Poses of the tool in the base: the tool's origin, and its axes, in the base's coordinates. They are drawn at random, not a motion.
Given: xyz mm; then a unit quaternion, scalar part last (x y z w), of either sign.
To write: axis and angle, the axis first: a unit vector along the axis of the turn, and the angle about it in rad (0 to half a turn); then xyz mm. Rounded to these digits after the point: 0 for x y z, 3 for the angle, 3 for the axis.
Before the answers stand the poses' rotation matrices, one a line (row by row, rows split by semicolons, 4 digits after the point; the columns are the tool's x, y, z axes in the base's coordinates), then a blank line. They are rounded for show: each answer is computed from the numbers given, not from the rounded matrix.
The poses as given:
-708 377 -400 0.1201 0.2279 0.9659 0.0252
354 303 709 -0.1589 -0.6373 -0.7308 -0.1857
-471 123 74 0.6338 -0.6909 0.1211 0.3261
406 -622 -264 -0.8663 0.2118 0.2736 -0.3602
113 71 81 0.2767 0.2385 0.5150 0.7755
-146 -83 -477 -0.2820 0.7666 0.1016 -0.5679
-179 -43 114 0.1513 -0.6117 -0.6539 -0.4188
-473 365 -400 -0.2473 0.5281 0.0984 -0.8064
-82 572 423 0.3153 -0.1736 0.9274 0.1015
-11 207 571 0.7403 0.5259 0.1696 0.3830
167 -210 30 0.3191 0.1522 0.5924 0.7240
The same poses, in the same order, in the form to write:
-0.9699 0.0061 0.2435; 0.1034 -0.8948 0.4342; 0.2205 0.4463 0.8673
-0.8805 -0.0689 0.4690; 0.4740 -0.1187 0.8725; -0.0044 0.9905 0.1372
0.0160 -0.9547 -0.2971; -0.7968 0.1673 -0.5807; 0.6041 0.2460 -0.7580
0.7606 -0.1699 -0.6267; -0.5641 -0.6508 -0.5082; -0.3215 0.7400 -0.5908
0.3558 -0.6667 0.6549; 0.9307 0.3165 -0.1835; -0.0849 0.6748 0.7331
-0.1960 -0.3170 -0.9280; -0.5477 0.8203 -0.1645; 0.8134 0.4761 -0.3344
-0.6034 -0.7328 0.3145; 0.3626 0.0991 0.9267; -0.7102 0.6732 0.2059
0.4229 -0.1025 -0.9004; -0.4199 0.8583 -0.2949; 0.8030 0.5028 0.3199
-0.7806 -0.2978 0.5496; 0.0788 -0.9191 -0.3860; 0.6201 -0.2580 0.7409
0.3894 0.6487 0.6539; 0.9085 -0.1535 -0.3887; -0.1517 0.7454 -0.6491
0.2519 -0.7606 0.5984; 0.9548 0.0946 -0.2817; 0.1577 0.6423 0.7500

0.120 0.228 0.966 3.091 -708 377 -400
0.162 0.649 0.744 2.768 354 303 709
0.670 -0.731 0.128 2.477 -471 123 74
0.929 -0.227 -0.293 2.405 406 -622 -264
0.438 0.378 0.816 1.367 113 71 81
0.343 -0.931 -0.123 1.934 -146 -83 -477
-0.167 0.674 0.720 2.277 -179 -43 114
0.418 -0.893 -0.166 1.266 -473 365 -400
0.317 -0.175 0.932 2.938 -82 572 423
0.801 0.569 0.184 2.356 -11 207 571
0.463 0.221 0.859 1.523 167 -210 30

